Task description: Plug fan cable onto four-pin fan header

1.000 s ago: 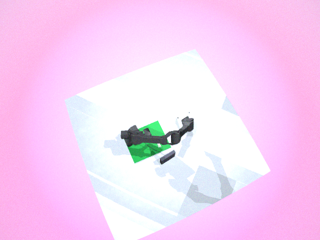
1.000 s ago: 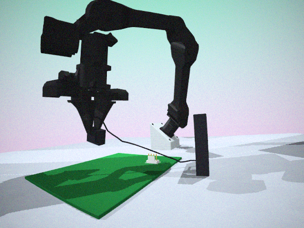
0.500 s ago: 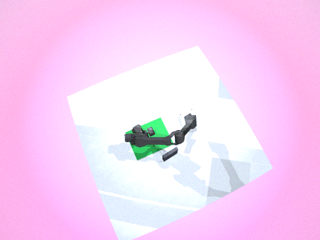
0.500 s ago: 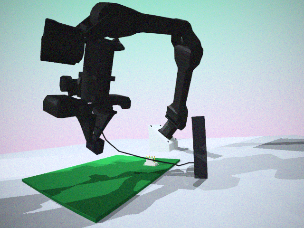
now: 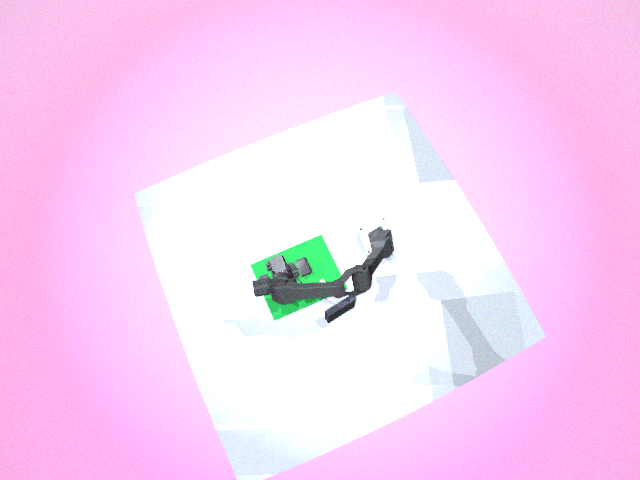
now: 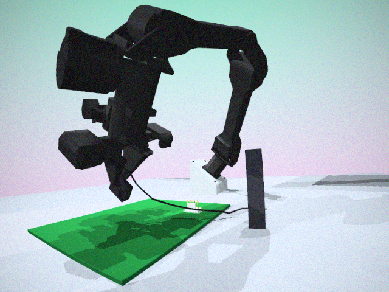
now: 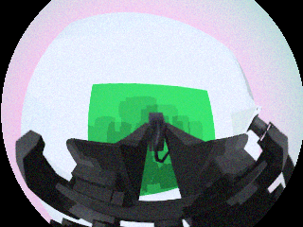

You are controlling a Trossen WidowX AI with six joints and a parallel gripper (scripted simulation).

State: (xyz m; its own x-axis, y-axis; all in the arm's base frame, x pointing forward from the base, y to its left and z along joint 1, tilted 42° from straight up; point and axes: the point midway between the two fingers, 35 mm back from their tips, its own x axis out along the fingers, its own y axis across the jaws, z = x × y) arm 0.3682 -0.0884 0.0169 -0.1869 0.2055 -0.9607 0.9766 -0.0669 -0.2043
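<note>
The green board lies 3 cm behind my gripper tip, 3 cm to the left of it and 9 cm below it. Also, from my gripper tip: black fan plug: 1 cm to the left, 1 cm below; fan: 9 cm behind, 22 cm to the left, 1 cm below.
</note>
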